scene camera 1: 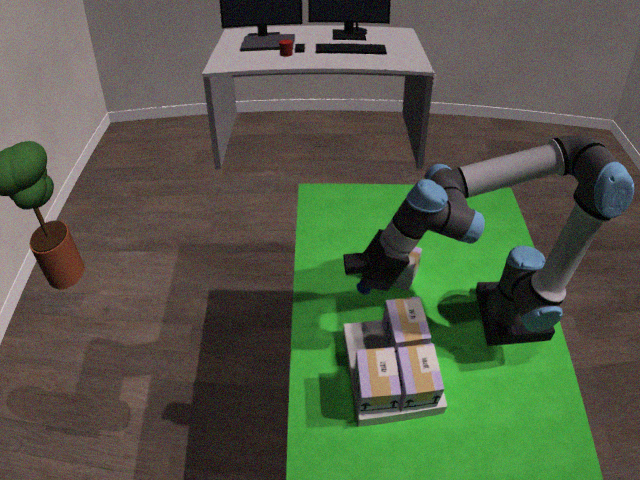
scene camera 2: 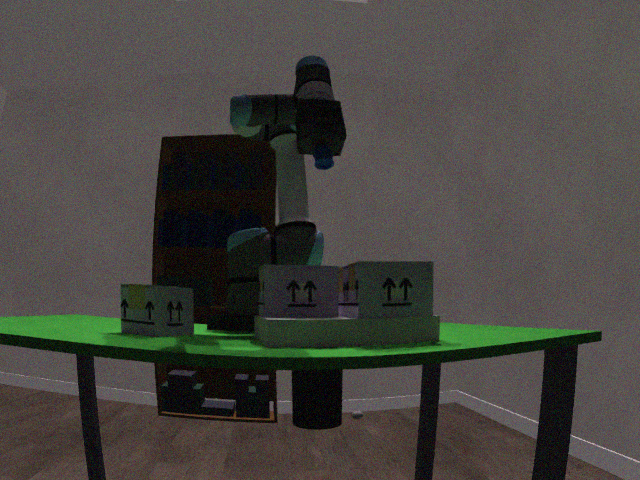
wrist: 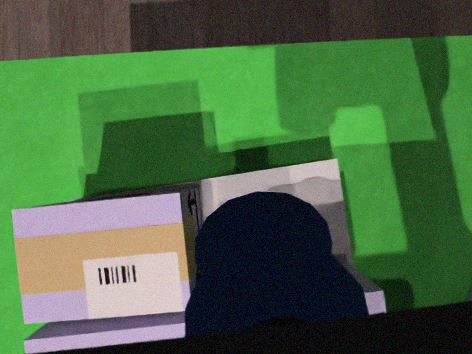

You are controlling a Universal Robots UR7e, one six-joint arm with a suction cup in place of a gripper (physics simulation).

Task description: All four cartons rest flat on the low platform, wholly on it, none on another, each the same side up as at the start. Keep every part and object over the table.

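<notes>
Three cartons sit side by side on the low platform: the front-left carton, the front-right carton and the back-right carton. All three are upright, label side up; none lies on another. The platform's back-left part is bare. The fourth carton stands upright on the green table, apart from the platform, partly hidden by the wrist in scene camera 1. My suction gripper is open, high above the platform, carrying nothing.
The green table bears everything; its edge shows in the wrist view. The arm's base stands at its right side. A white desk, a potted plant and a bookshelf stand away from it.
</notes>
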